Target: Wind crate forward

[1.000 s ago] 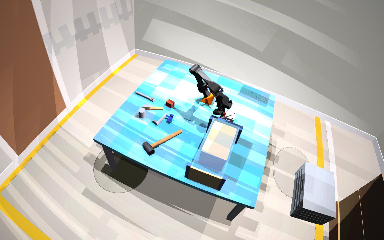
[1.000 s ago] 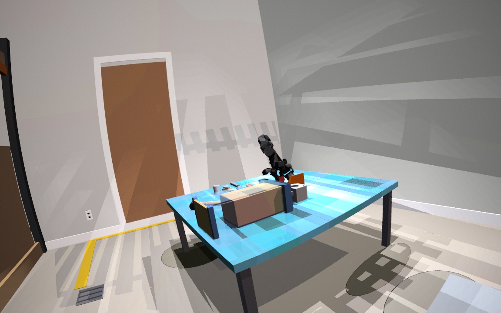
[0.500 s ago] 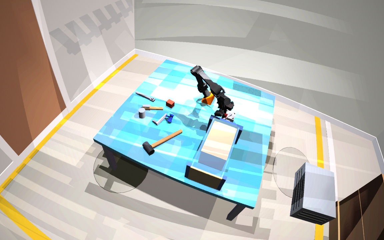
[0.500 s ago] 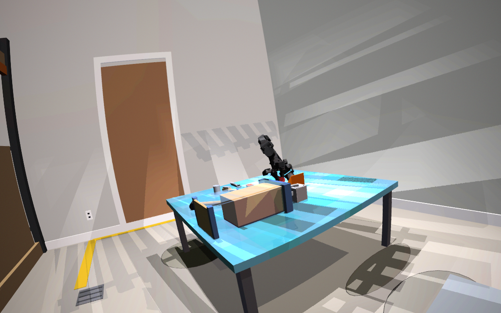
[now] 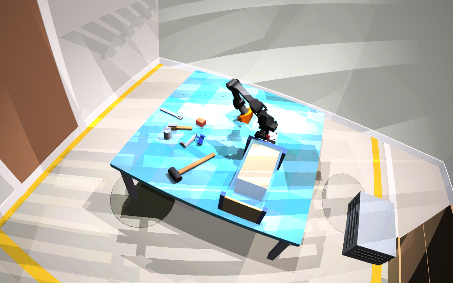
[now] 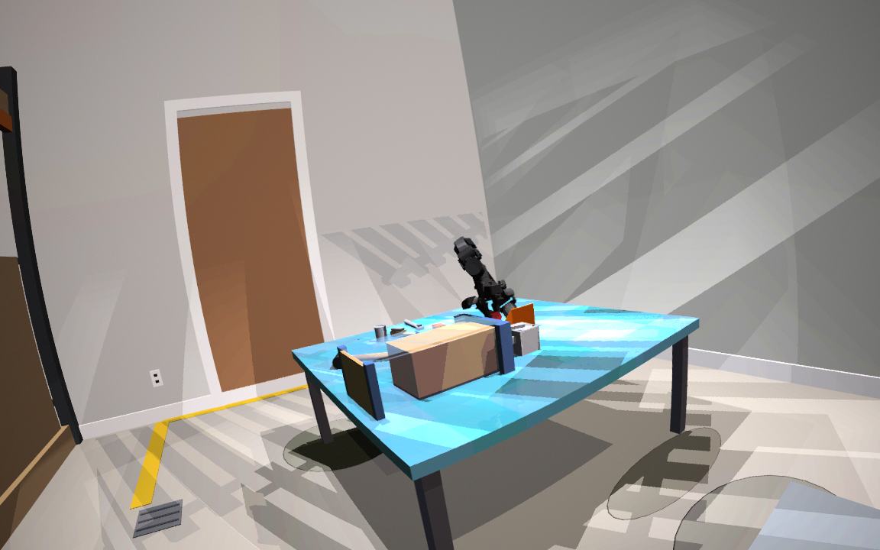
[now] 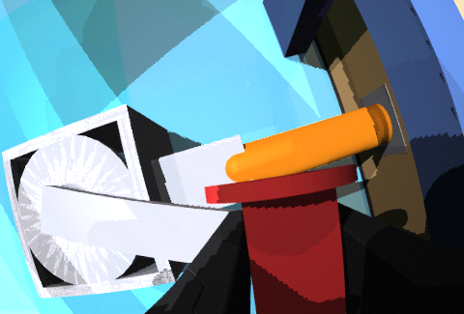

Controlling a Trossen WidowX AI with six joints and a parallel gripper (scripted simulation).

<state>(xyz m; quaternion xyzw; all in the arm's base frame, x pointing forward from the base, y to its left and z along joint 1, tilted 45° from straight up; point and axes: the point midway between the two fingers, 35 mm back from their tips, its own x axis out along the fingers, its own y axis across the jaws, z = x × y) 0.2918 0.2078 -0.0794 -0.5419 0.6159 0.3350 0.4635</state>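
The winch handle lies 40 mm behind my gripper tip and 30 mm below it. From my gripper tip the other things lie so: clear-panelled cubby (310 mm ahead, 10 mm below); then red knob (10 mm to the right); then grey winch (110 mm behind, 100 mm below, 20 mm to the left).
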